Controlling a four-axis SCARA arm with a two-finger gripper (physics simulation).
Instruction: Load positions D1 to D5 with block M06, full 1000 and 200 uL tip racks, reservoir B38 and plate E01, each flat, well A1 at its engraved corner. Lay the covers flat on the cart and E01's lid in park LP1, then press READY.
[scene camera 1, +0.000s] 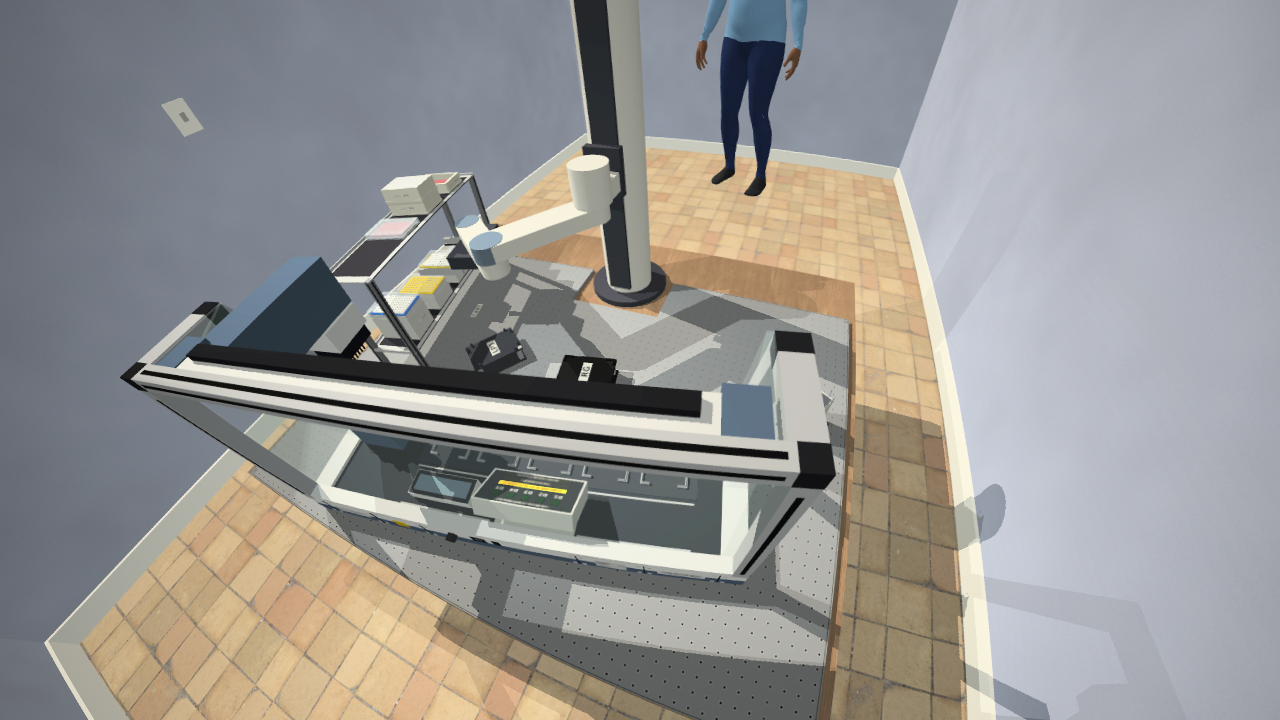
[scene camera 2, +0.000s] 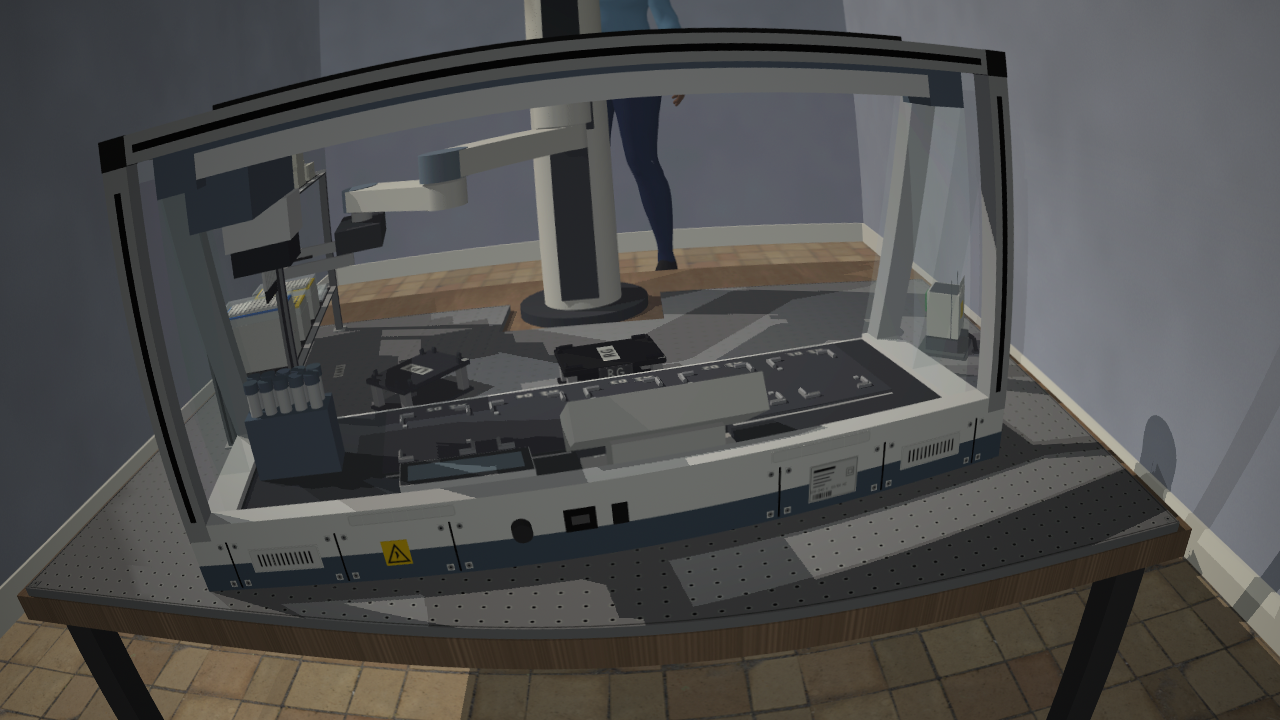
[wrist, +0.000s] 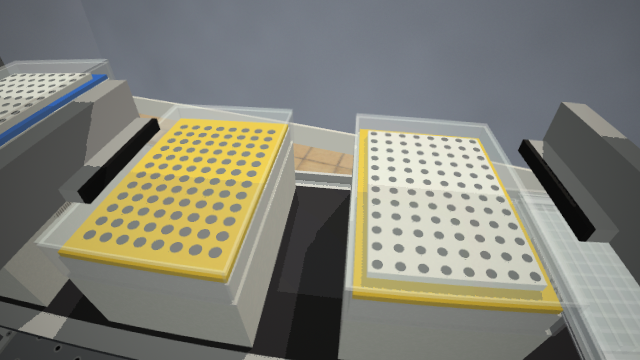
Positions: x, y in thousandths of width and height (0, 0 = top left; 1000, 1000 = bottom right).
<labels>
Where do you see the gripper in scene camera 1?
At 338, 355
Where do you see the gripper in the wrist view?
523, 310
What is the gripper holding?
Nothing.
</labels>
